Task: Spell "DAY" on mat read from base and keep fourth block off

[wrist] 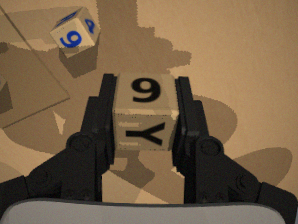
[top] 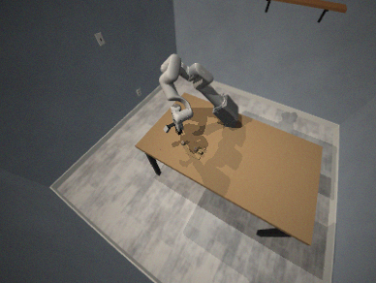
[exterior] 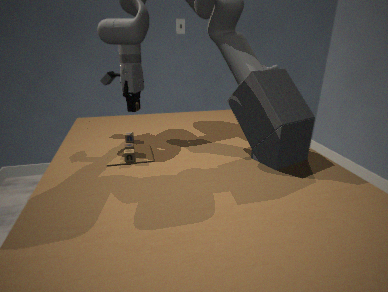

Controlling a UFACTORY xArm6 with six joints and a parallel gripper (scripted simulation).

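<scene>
The thin tan mat is 4 cm ahead of my hand, 18 cm to the left of it and 12 cm below it.
</scene>
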